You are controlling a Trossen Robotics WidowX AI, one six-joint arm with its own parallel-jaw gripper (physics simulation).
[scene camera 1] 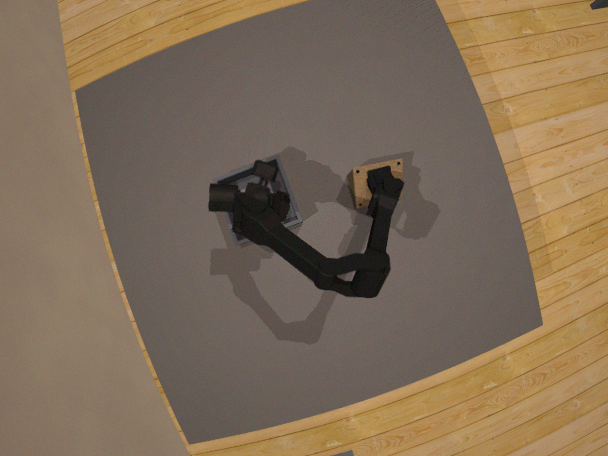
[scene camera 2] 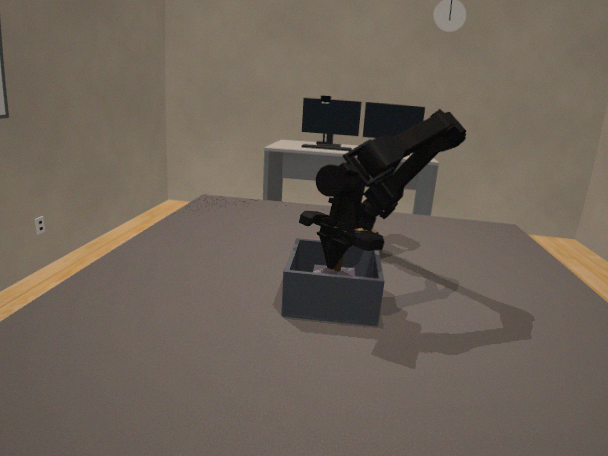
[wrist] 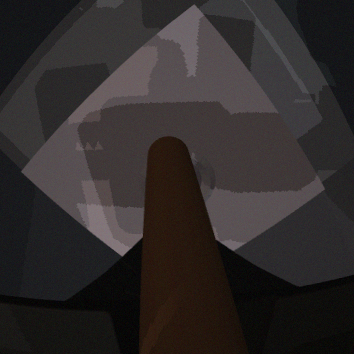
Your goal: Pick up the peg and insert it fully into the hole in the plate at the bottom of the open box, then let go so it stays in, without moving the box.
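Places are measured from the arm's base along level axes (x ahead, y left, z up), in metres.
Pixels of known places: gripper, between the fingertips: (scene camera 2: pixel 330 268) (wrist: pixel 173 231); arm's base, origin of its link: (scene camera 1: pixel 379 177).
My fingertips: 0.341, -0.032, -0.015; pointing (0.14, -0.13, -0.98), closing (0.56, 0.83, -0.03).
Note:
Ahead of a thing's pixels: the offset from my fingertips to its top centre, as dx, dy, dz. "spot": to the spot under its first point.
The dark brown peg {-0.022, +0.016, +0.070} (scene camera 2: pixel 339 264) (wrist: pixel 175 225) is held in my shut gripper (scene camera 2: pixel 334 266) (wrist: pixel 173 231). My fingertips are inside the upper part of the open grey-blue box {-0.008, +0.008, +0.024} (scene camera 1: pixel 290 186) (scene camera 2: pixel 332 300) (wrist: pixel 310 245). In the wrist view the peg's rounded tip appears over the pale pinkish plate {-0.008, +0.008, -0.013} (scene camera 2: pixel 320 270) (wrist: pixel 250 215) at the box bottom. The hole {spot: -0.005, +0.019, -0.014} (wrist: pixel 207 175) shows partly behind the peg's right side, a little below and right of the tip. In scene camera 2 the front wall hides the peg's lower end; the tip's exact height above the plate cannot be told.
The box walls surround my fingers. The arm's wooden base (scene camera 1: pixel 361 187) stands to the right of the box in scene camera 1. The arm arches from that base to the box and covers much of it there. A desk (scene camera 2: pixel 272 172) with monitors stands beyond the table.

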